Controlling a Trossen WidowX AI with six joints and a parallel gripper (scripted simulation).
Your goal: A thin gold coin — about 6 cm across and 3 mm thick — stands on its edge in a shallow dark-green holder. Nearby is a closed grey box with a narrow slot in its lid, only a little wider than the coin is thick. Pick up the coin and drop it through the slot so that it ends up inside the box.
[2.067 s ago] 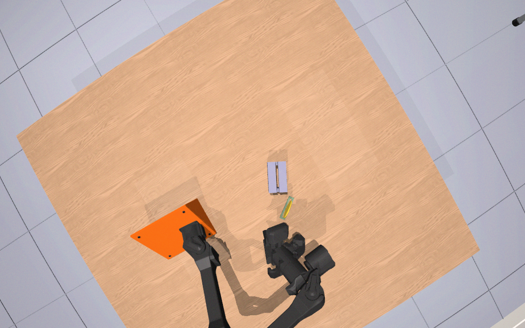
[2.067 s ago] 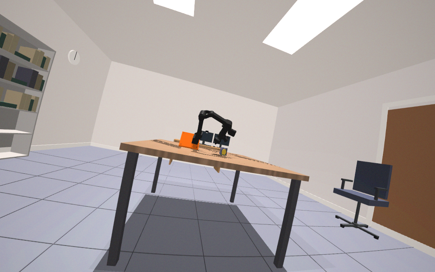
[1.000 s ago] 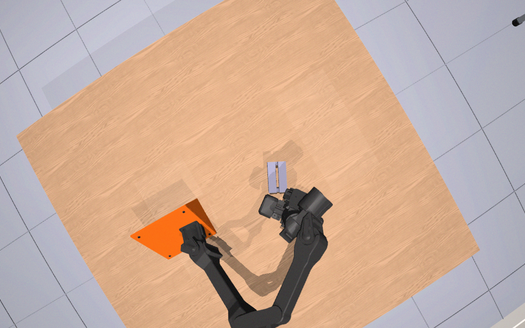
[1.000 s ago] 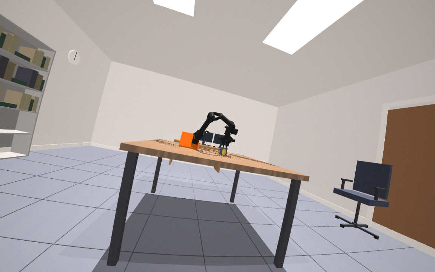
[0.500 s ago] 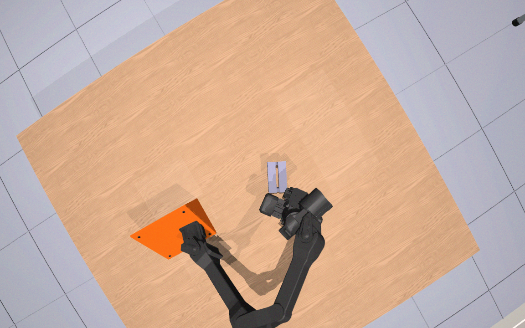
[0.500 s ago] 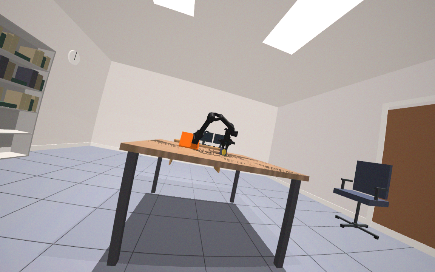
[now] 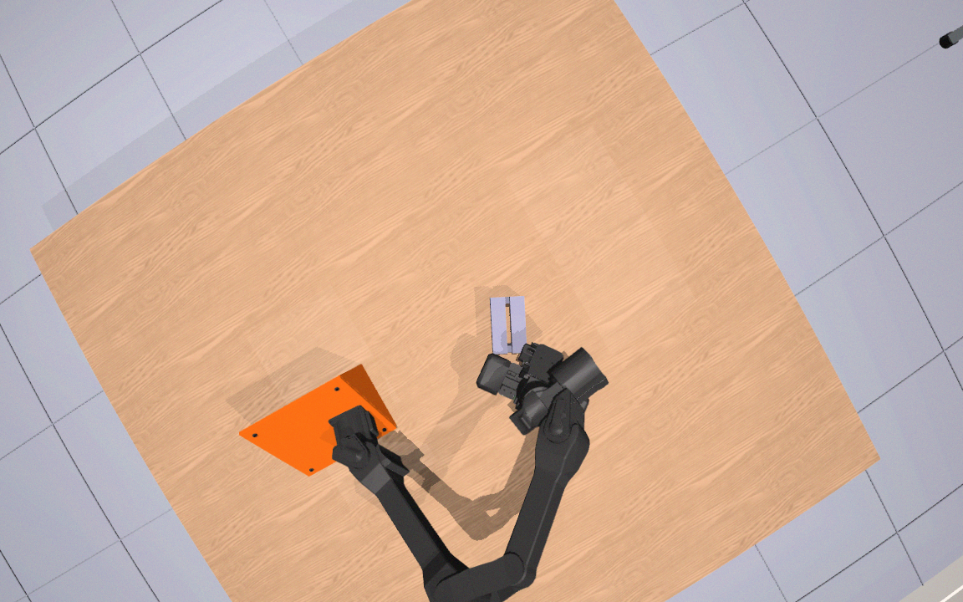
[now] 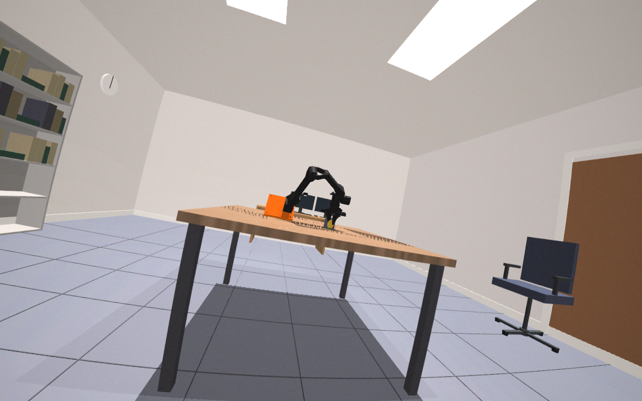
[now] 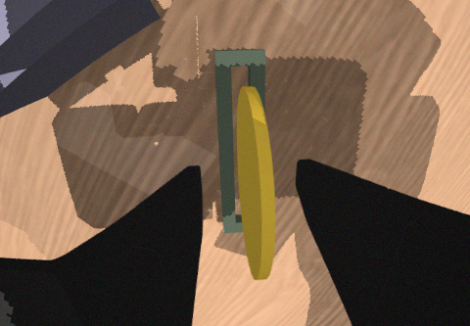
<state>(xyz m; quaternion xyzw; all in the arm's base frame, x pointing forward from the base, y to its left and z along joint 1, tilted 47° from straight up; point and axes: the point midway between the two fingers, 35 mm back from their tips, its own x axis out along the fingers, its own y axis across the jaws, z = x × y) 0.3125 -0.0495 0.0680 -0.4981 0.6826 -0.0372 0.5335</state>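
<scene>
The gold coin is right at my gripper tip.
</scene>
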